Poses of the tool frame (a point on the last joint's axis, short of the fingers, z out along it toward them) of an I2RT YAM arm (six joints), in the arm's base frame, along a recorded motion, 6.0 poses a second.
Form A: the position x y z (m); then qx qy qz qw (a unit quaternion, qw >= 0).
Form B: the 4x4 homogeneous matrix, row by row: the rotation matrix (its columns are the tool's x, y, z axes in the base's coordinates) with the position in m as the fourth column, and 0 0 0 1 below. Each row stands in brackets. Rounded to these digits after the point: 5 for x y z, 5 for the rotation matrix.
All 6 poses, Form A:
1: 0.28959 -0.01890 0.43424 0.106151 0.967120 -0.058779 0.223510
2: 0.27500 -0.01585 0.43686 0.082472 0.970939 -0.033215 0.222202
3: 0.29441 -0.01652 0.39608 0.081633 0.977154 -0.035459 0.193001
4: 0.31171 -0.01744 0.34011 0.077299 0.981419 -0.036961 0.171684
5: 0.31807 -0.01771 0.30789 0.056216 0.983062 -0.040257 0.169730
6: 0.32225 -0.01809 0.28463 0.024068 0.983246 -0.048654 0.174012
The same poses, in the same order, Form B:
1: [[-0.87755 0.23160 0.41984 0.28959], [0.17905 0.97055 -0.16114 -0.01890], [-0.44480 -0.06624 -0.89318 0.43424], [0 0 0 1]]
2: [[-0.88765 0.17491 0.42601 0.27500], [0.14539 0.98419 -0.10115 -0.01585], [-0.43697 -0.02785 -0.89905 0.43686], [0 0 0 1]]
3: [[-0.91217 0.17322 0.37139 0.29441], [0.14585 0.98416 -0.10081 -0.01652], [-0.38297 -0.03779 -0.92299 0.39608], [0 0 0 1]]
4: [[-0.92910 0.16442 0.33127 0.31171], [0.13903 0.98532 -0.09909 -0.01744], [-0.34270 -0.04601 -0.93832 0.34011], [0 0 0 1]]
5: [[-0.93606 0.12419 0.32918 0.31807], [0.09686 0.99044 -0.09823 -0.01771], [-0.33824 -0.06007 -0.93914 0.30789], [0 0 0 1]]
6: [[-0.93828 0.06426 0.33985 0.32225], [0.03040 0.99411 -0.10405 -0.01809], [-0.34454 -0.08730 -0.93471 0.28463], [0 0 0 1]]
